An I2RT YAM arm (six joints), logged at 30 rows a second.
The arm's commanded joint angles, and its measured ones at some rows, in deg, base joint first. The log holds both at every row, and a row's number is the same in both.
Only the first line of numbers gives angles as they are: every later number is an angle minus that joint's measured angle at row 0.
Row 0, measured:
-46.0 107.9 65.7 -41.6 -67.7 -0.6
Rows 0 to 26, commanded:
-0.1 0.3 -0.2 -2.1 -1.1 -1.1
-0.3 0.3 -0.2 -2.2 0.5 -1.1
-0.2 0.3 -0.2 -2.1 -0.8 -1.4
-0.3 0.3 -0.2 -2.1 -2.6 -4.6
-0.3 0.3 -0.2 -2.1 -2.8 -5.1
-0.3 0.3 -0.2 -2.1 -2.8 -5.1
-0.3 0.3 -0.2 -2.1 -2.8 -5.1
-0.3 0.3 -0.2 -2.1 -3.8 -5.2
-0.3 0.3 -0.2 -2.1 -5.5 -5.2
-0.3 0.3 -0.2 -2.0 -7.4 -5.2
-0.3 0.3 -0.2 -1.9 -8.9 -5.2
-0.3 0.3 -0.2 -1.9 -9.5 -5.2
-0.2 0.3 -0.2 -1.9 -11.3 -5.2
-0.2 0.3 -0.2 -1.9 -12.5 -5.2
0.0 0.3 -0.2 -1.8 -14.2 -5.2
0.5 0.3 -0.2 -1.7 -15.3 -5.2
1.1 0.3 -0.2 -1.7 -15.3 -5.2
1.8 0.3 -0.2 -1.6 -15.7 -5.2
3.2 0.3 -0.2 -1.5 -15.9 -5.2
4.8 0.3 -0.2 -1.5 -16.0 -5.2
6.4 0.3 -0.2 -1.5 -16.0 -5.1
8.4 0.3 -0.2 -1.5 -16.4 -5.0
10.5 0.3 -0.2 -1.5 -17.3 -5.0
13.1 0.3 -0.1 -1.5 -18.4 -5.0
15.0 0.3 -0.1 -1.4 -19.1 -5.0
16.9 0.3 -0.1 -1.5 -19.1 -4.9
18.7 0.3 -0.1 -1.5 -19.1 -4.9
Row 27, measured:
16.6 0.1 0.0 -1.7 -15.8 -4.1
